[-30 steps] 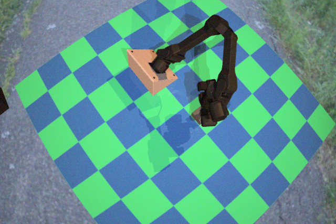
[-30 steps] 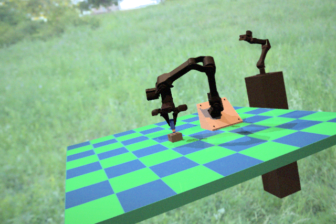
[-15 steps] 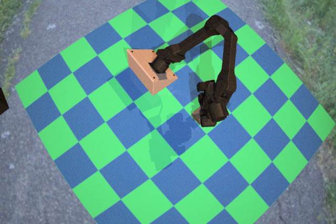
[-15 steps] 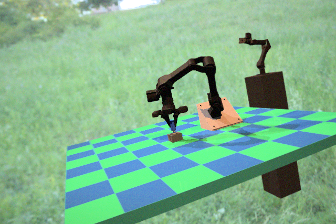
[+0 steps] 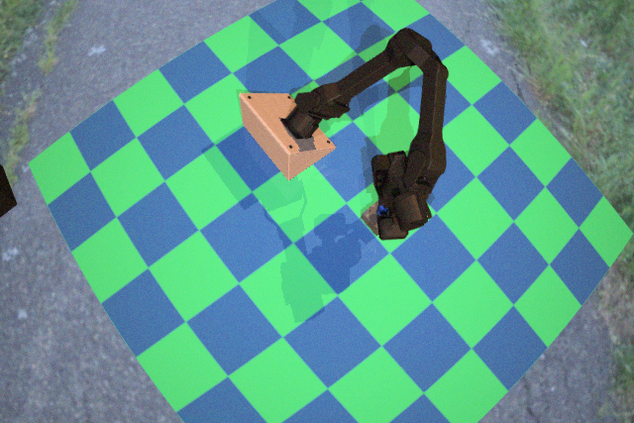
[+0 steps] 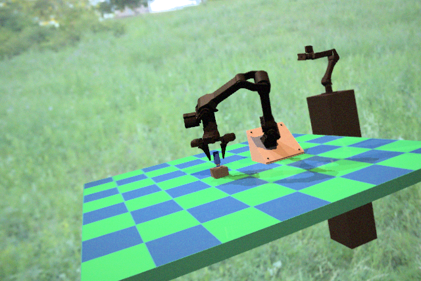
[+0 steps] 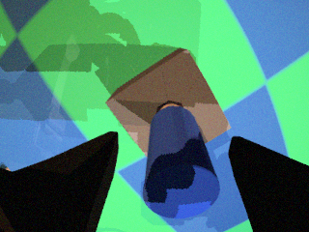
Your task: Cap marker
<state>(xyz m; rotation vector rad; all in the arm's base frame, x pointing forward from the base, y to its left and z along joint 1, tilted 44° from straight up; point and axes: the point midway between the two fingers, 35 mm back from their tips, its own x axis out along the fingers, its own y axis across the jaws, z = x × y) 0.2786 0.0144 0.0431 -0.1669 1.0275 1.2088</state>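
Right now the blue cap is 1 cm above my gripper tip. From my gripper tip the other things lie so: holder block 5 cm below.
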